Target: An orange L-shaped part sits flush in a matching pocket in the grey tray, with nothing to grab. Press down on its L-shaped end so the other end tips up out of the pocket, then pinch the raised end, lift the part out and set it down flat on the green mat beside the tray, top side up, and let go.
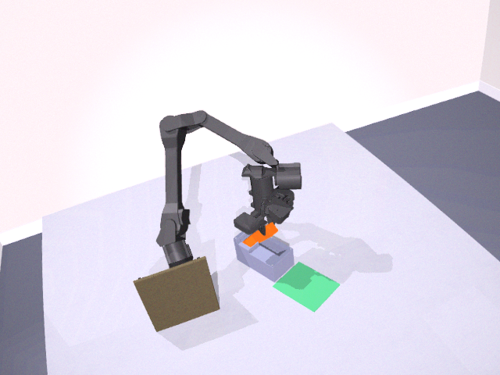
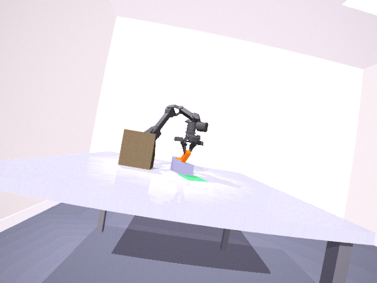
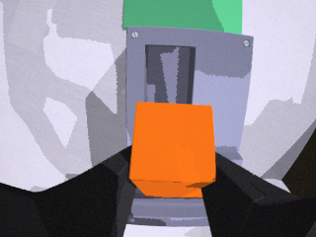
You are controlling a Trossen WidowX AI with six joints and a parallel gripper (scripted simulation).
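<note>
Now: gripper tip 140 mm to the left of the green mat, 130 mm above it and 40 mm short of it. From my gripper tip the other things lie so: orange L-shaped part: 30 mm below, 30 mm behind, 20 mm to the left.
</note>
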